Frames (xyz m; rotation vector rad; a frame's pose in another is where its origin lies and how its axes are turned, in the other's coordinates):
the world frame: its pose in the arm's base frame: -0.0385 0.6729 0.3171 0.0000 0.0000 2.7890
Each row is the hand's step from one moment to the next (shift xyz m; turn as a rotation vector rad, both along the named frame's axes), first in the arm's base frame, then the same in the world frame.
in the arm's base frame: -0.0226 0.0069 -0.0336 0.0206 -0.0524 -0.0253
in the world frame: 0.0236 0.0013 -0.0336 -0.0374 0.0421 -0.0253
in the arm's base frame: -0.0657 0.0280 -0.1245 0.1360 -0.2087 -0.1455
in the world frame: 0.0713 -0.0036 -0.1245 -0.1997 0.1489 -0.1455
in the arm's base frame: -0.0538 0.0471 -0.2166 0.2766 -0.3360 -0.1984
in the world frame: 0.0668 -0.0256 -0.2166 -0.3756 0.2198 -0.1984
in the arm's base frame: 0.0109 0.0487 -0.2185 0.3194 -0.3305 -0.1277
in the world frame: 0.0066 -0.0495 -0.2185 -0.4139 0.1999 -0.1277
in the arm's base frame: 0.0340 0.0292 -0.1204 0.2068 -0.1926 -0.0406
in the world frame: -0.0218 -0.0391 -0.1204 -0.2606 0.1093 -0.0406
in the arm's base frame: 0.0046 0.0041 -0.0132 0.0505 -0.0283 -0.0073
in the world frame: -0.0029 -0.0054 -0.0132 -0.0572 0.0091 -0.0073
